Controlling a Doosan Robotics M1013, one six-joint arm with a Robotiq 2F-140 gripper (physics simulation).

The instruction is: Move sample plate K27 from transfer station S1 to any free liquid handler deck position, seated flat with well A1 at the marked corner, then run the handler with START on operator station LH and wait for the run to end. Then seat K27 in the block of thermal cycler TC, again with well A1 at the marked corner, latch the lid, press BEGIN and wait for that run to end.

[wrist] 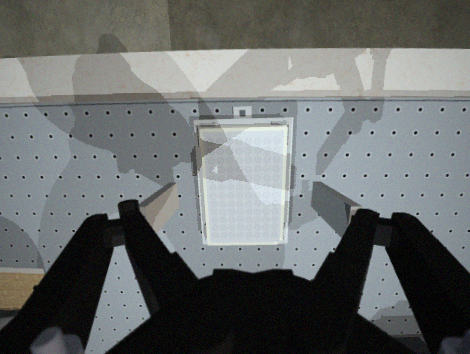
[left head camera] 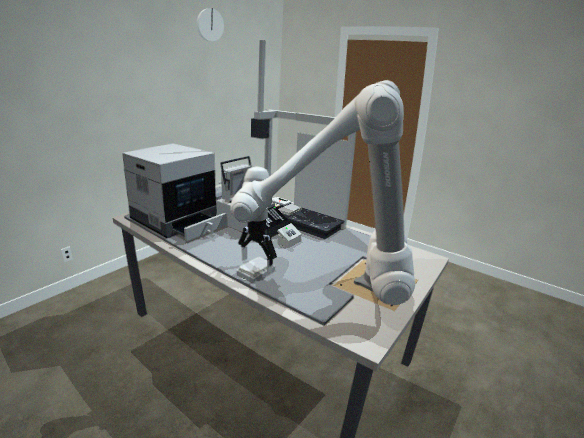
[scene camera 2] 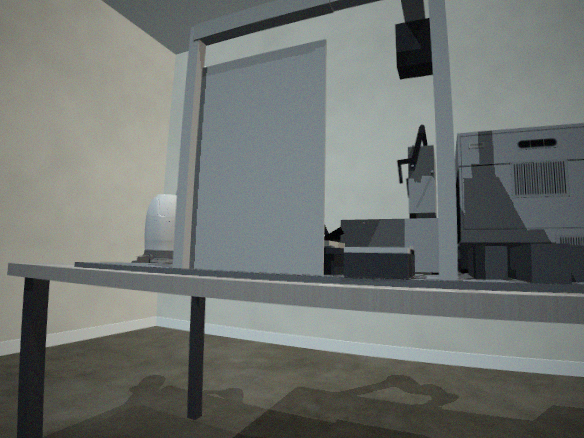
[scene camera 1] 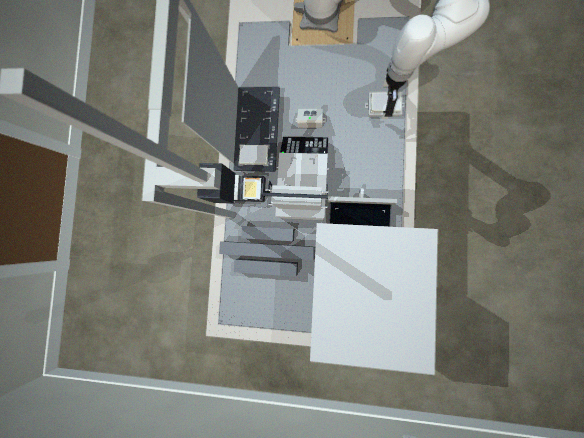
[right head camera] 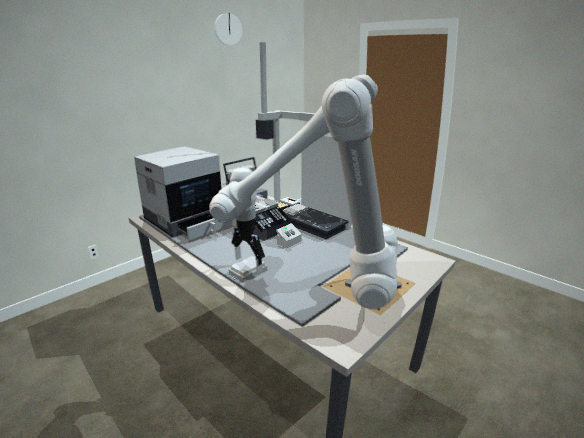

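Pixels of known places: gripper, fingertip midpoint: [wrist: 244, 194] [left head camera: 256, 265] [scene camera 1: 385, 101] [right head camera: 248, 264]; arm's base at its link origin: [scene camera 1: 321, 13].
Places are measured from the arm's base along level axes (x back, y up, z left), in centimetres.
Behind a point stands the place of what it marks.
Observation:
A white well plate [left head camera: 254, 265] @[x -41.4, y 5.0, z 37.4 cm] [right head camera: 244, 266] @[x -40.5, y 5.0, z 38.7 cm] [scene camera 1: 378, 102] @[x -42.4, y 5.0, z 33.2 cm] [wrist: 242, 220] @[x -41.7, y 4.9, z 33.3 cm], apparently K27, lies flat in the pale frame of a transfer station [wrist: 291, 150] @[x -45.8, y 3.4, z 41.0 cm]. Its label and A1 corner are not readable. My gripper [left head camera: 258, 257] @[x -41.5, y 4.5, z 36.0 cm] [right head camera: 249, 258] @[x -41.5, y 4.5, z 36.0 cm] [scene camera 1: 389, 113] [wrist: 244, 194] @[x -41.5, y 4.5, z 36.0 cm] is open, with one finger on each long side of the plate and a gap on both sides in the wrist view. A black deck [left head camera: 320, 223] @[x -50.6, y 6.7, z -16.8 cm] [scene camera 1: 257, 112] @[x -55.0, y 6.6, z -19.2 cm] has corner marks. A white keypad device [scene camera 1: 302, 170] @[x -79.8, y 14.6, z 7.0 cm], apparently the thermal cycler, has its handled lid [left head camera: 237, 180] @[x -91.0, y 26.1, z 9.2 cm] [scene camera 2: 421, 175] @[x -94.0, y 25.5, z 0.2 cm] raised.
A small white button box [left head camera: 290, 234] @[x -51.1, y 6.7, z 5.9 cm] [right head camera: 289, 234] @[x -51.1, y 6.7, z 5.8 cm] [scene camera 1: 311, 119] @[x -55.7, y 9.0, z 6.0 cm] shows a green light. Another pale plate [scene camera 1: 253, 155] @[x -75.2, y 8.3, z -16.6 cm] sits on the deck's end. A large white instrument [left head camera: 170, 190] @[x -97.1, y 26.7, z 47.4 cm] [scene camera 1: 375, 300] @[x -120.3, y 41.2, z 38.4 cm] has its drawer [scene camera 1: 360, 214] @[x -92.3, y 4.4, z 34.2 cm] out. A grey panel [scene camera 2: 262, 160] @[x -65.8, y 25.5, z -28.0 cm] and posts stand behind the deck.

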